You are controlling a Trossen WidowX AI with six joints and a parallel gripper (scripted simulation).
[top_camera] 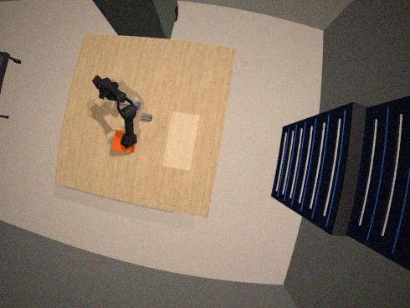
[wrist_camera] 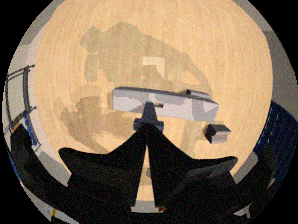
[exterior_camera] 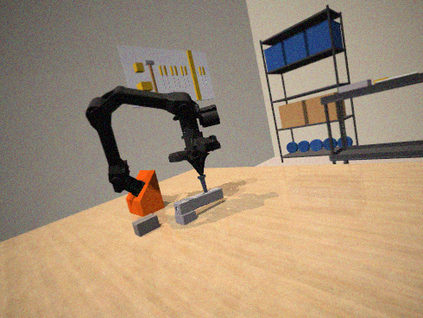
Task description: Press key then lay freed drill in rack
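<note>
Right now the blue T-shaped piece is 3 cm below my gripper tip. From my gripper tip the other things lie so: grey holder block: 1 cm ahead, 4 cm to the right, 9 cm below; drill: 1 cm ahead, 6 cm to the right, 8 cm below.
</note>
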